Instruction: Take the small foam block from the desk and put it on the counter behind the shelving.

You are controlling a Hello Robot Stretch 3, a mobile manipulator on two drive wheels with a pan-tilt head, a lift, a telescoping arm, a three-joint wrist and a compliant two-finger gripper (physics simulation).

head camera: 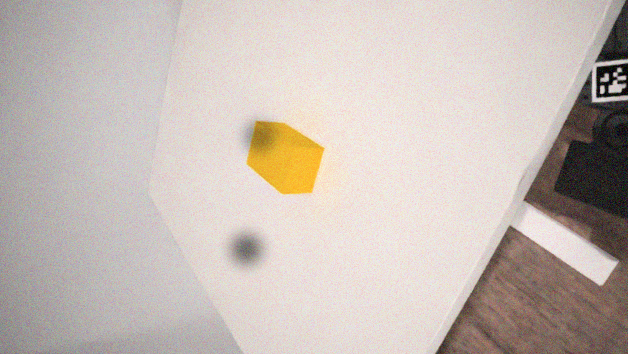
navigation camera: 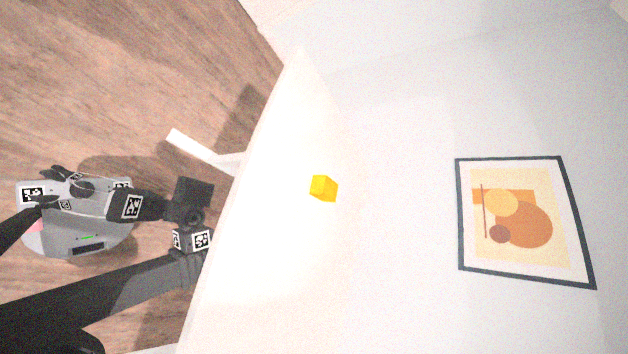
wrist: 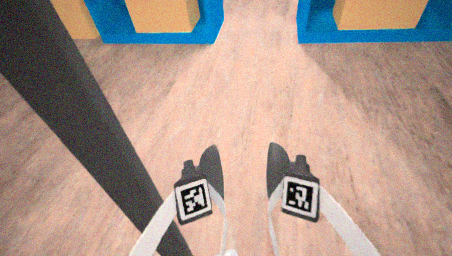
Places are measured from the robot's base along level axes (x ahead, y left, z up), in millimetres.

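Where they show: gripper, fingertip midpoint: [navigation camera: 37,184] [wrist: 243,162].
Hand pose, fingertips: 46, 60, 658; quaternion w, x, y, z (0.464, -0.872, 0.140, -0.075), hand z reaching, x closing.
Observation:
After its pixels a point has its place, as x, y, z.
The small foam block, a yellow block [head camera: 287,160] @[5, -458, 995] [navigation camera: 323,188] @[7, -454, 993], sits on the white desk [head camera: 400,150] @[-6, -329, 950] [navigation camera: 270,240] @[-97, -285, 950]. My gripper [wrist: 243,162] @[46, 60, 658] [navigation camera: 50,186] is open, with bare floor showing between its fingers in the wrist view. It is off the desk's side, over the robot's base in the navigation view, well apart from the block and pointing away from the desk. The counter behind the shelving cannot be made out in these views.
Blue shelving [wrist: 160,38] @[17, 1820, 41] with tan boxes [wrist: 162,15] @[76, 1810, 202] stands on the floor ahead of the gripper. A white desk foot [head camera: 565,242] [navigation camera: 192,145] juts out below the desk. My dark arm [navigation camera: 90,290] @[-84, 0, 915] [wrist: 75,100] @[-58, 116, 712] runs near the desk edge. A framed picture [navigation camera: 525,220] @[-163, -1001, 1667] hangs on the wall.

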